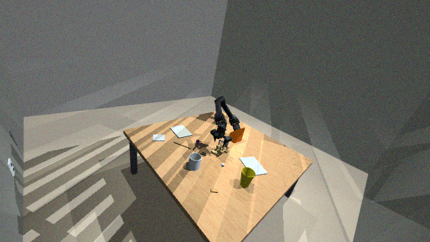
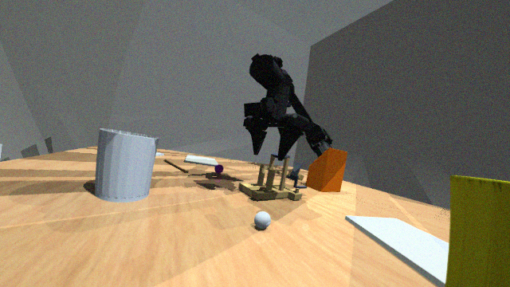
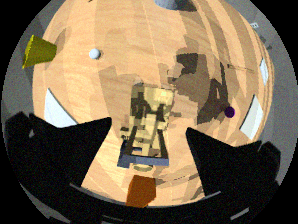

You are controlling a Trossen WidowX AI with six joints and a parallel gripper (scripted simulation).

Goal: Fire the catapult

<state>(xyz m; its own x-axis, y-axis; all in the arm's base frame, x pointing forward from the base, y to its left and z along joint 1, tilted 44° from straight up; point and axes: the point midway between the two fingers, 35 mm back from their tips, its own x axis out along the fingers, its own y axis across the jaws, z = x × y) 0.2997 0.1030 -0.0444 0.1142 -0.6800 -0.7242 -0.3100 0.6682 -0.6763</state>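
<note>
The frame lies 40 mm behind my gripper tip, 20 mm to the right of it and 10 mm below it. Also, from my gripper tip: purple ball 90 mm ahead, 200 mm to the right, 80 mm below; wooden catapult 70 mm behind, 10 mm to the right, 40 mm below; white ball 60 mm ahead, 160 mm to the left, 80 mm below.
</note>
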